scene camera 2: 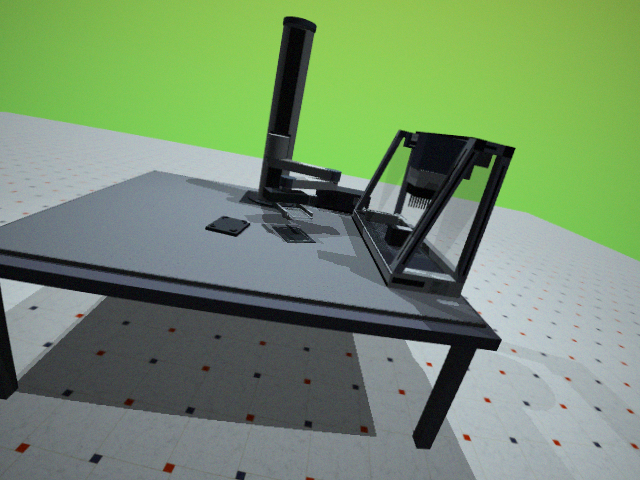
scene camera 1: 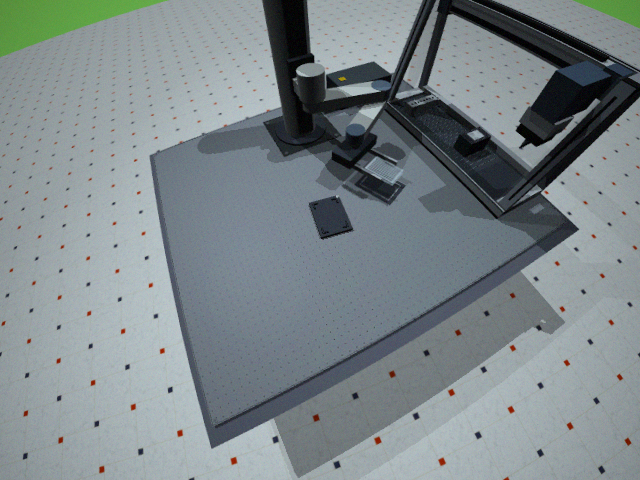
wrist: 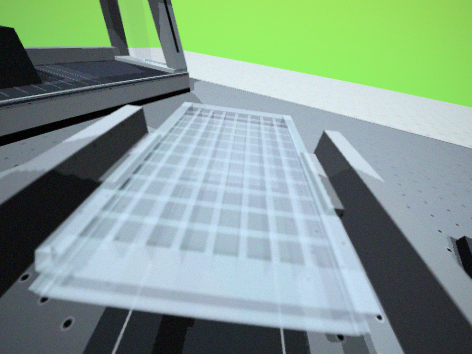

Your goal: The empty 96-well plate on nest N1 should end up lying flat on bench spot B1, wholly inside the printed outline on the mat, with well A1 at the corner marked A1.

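Seen in the pictures: gripper, fingertip midpoint: (scene camera 2: 299, 214) (scene camera 1: 389, 172) (wrist: 232, 134); arm's base, origin of the base link: (scene camera 2: 270, 202) (scene camera 1: 301, 130).
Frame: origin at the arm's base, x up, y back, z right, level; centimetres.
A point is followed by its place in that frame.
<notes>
The clear 96-well plate (scene camera 1: 383, 171) {y -50.7, x 10.7, z -12.7 cm} (scene camera 2: 296, 211) {y -48.2, x 10.8, z -13.2 cm} (wrist: 210, 200) {y -47.2, x 10.2, z -12.8 cm} is held level between the two fingers of my gripper (scene camera 1: 381, 167) {y -52.0, x 10.7, z -14.4 cm} (scene camera 2: 295, 209) {y -52.0, x 10.7, z -14.4 cm} (wrist: 232, 134) {y -52.0, x 10.7, z -14.4 cm}, which is shut on its long sides. The plate hangs above the dark mat of bench spot B1 (scene camera 1: 383, 193) {y -54.1, x 1.5, z -12.3 cm} (scene camera 2: 298, 236) {y -51.5, x 1.5, z -15.8 cm} (wrist: 237, 340) {y -45.4, x 1.5, z -9.5 cm}, apart from it. In the scene camera 1 view it covers the mat's back part. Thin pale outline lines show on the mat. The A1 marks are too small to read. Nest N1 (scene camera 1: 330, 217) {y -55.0, x 2.5, z 12.2 cm} (scene camera 2: 227, 225) {y -55.8, x 2.5, z 12.2 cm}, a dark block with raised corners, holds no plate.
A framed liquid handler (scene camera 1: 448, 164) {y -55.1, x 3.7, z -45.0 cm} (scene camera 2: 373, 250) {y -60.3, x 4.1, z -45.0 cm} (wrist: 150, 84) {y -72.1, x 5.0, z -45.0 cm} stands on the right of the table, with a dark block (scene camera 1: 471, 141) {y -55.3, x 13.4, z -52.6 cm} on its deck. The arm's column (scene camera 1: 298, 67) {y -14.0, x 37.2, z 3.0 cm} (scene camera 2: 292, 77) {y -7.7, x 64.0, z -1.1 cm} stands at the back. A dark box (scene camera 1: 361, 73) {y 12.1, x 12.7, z -41.7 cm} (scene camera 2: 338, 200) {y 3.4, x 7.6, z -37.1 cm} lies behind the arm.
</notes>
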